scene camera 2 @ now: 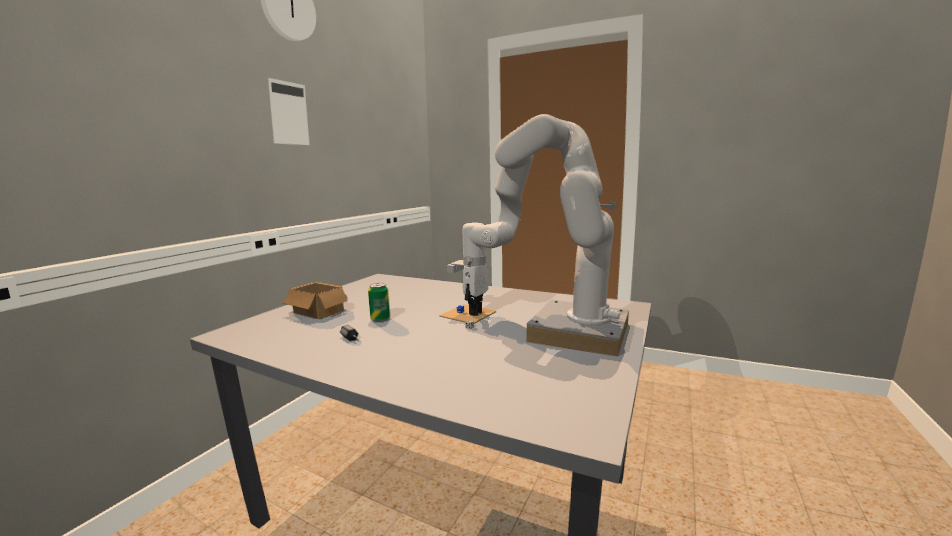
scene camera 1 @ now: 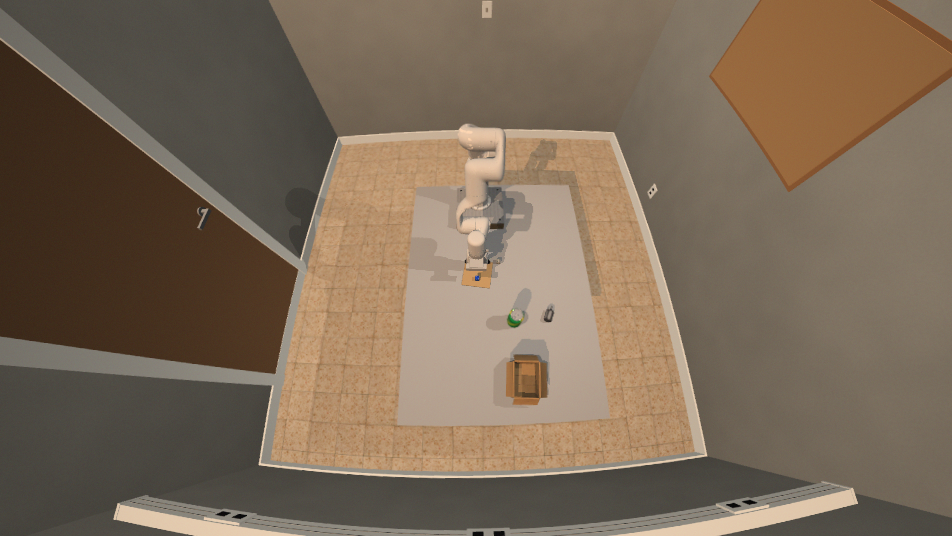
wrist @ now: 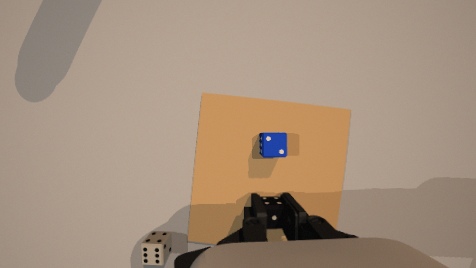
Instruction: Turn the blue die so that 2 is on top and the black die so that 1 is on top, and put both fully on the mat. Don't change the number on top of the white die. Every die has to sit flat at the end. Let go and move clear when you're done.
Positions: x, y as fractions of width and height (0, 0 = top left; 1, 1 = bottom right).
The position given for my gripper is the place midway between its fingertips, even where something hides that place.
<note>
In view: my gripper (wrist: 0.57, 0.78), a mat (wrist: 0.48, 0.62), a cardboard box (scene camera 1: 0.56, 0.71) and a green can (scene camera 2: 0.40, 0.55).
The cardboard box also shows in scene camera 2 (scene camera 2: 0.33, 0.57). The wrist view misses the cardboard box: it is out of frame. The wrist view does not show the green can: it is out of frame.
</note>
